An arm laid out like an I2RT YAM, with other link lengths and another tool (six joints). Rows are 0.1 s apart.
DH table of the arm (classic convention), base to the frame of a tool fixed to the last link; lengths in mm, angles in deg. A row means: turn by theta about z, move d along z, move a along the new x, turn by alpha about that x. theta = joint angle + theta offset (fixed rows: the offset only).
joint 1: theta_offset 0; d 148.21; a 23.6; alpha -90
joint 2: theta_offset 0; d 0; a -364.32; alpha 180
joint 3: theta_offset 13.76; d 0; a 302.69; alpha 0
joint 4: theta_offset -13.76; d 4.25; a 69.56; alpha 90
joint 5: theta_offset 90; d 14.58; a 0; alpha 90
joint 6: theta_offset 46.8; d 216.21; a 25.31; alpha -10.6
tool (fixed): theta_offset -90; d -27.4; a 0; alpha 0
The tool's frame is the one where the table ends.
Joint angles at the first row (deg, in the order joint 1, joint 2, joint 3, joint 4, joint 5, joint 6):
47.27 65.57 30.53 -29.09 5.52 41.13
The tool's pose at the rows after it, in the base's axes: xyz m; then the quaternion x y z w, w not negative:
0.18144 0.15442 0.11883 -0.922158 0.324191 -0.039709 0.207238
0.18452 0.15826 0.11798 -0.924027 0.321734 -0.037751 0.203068
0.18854 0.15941 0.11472 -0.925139 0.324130 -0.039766 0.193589
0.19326 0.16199 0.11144 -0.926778 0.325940 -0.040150 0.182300
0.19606 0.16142 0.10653 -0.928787 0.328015 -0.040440 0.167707
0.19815 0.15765 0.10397 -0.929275 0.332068 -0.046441 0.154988
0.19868 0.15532 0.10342 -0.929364 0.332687 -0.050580 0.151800
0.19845 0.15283 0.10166 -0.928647 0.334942 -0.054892 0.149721
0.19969 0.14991 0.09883 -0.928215 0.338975 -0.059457 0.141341
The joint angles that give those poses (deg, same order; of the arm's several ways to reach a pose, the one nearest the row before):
47.28 67.96 31.60 -29.26 5.46 40.30
47.34 69.40 32.31 -29.02 5.40 40.01
47.34 71.17 32.79 -28.66 6.06 40.04
47.37 73.42 33.65 -28.48 6.63 40.05
47.33 75.39 34.11 -28.52 7.31 39.98
47.31 76.34 34.26 -28.84 8.56 40.13
47.29 76.31 34.07 -28.83 9.14 40.08
47.37 76.23 33.57 -28.49 9.75 40.33
47.36 76.94 33.45 -28.39 10.66 40.62

